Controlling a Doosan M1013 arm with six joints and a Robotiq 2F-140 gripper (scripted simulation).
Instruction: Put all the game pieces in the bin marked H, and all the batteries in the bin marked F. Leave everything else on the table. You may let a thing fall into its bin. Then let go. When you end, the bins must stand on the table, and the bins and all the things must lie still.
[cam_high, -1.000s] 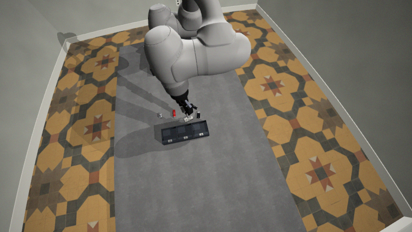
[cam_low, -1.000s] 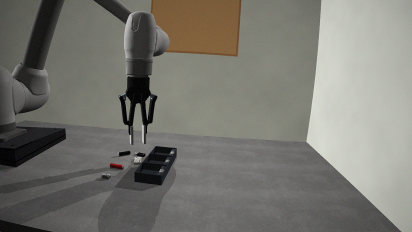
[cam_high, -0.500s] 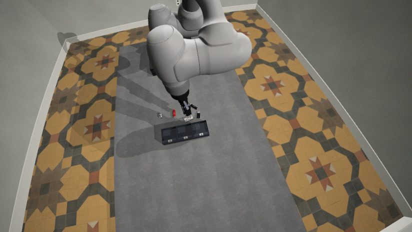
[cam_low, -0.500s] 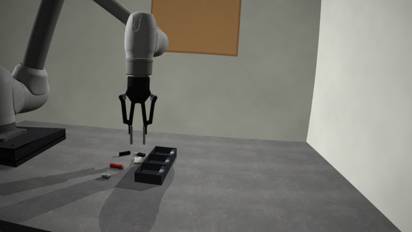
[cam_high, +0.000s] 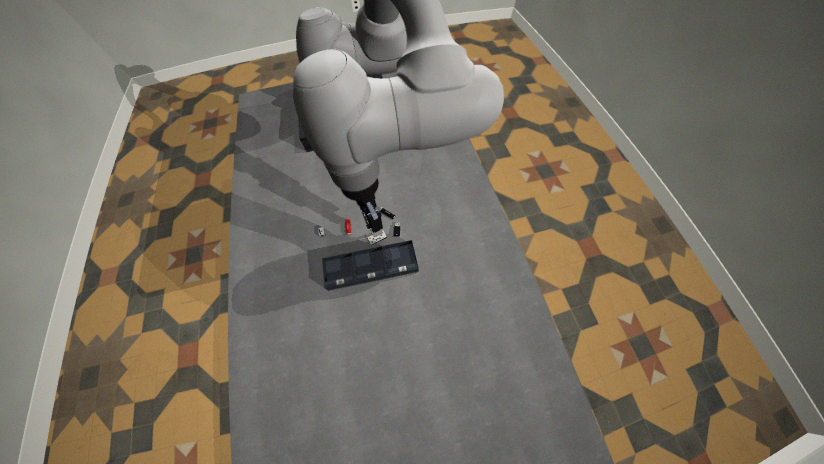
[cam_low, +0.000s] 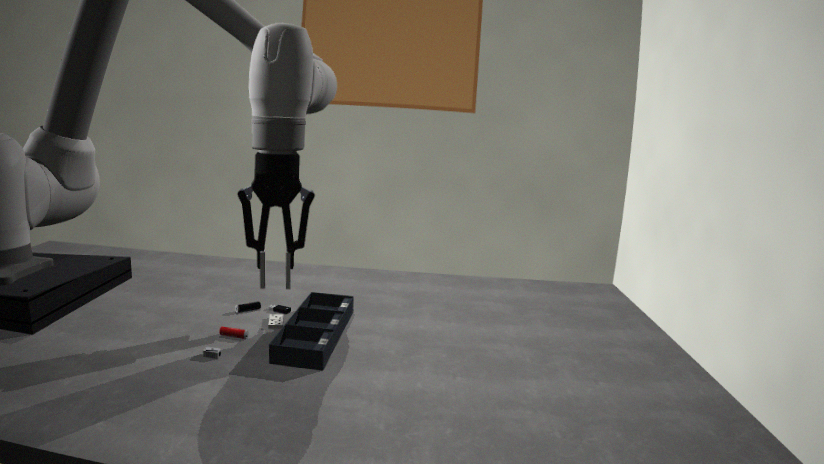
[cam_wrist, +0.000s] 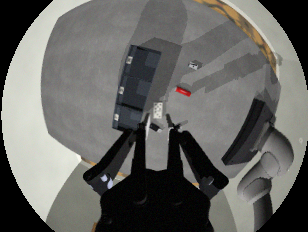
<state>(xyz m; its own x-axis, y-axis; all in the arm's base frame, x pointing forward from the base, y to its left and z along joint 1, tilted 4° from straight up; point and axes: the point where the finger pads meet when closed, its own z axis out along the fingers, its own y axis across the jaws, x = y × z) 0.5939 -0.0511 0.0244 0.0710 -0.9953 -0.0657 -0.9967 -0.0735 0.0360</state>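
The white domino lies 10 cm below my hand. Also, from my hand: black three-compartment bin 7 cm ahead, 5 cm to the right, 9 cm below; black battery 6 cm behind, 6 cm to the left, 9 cm below; red battery 6 cm behind, 7 cm to the right, 9 cm below.
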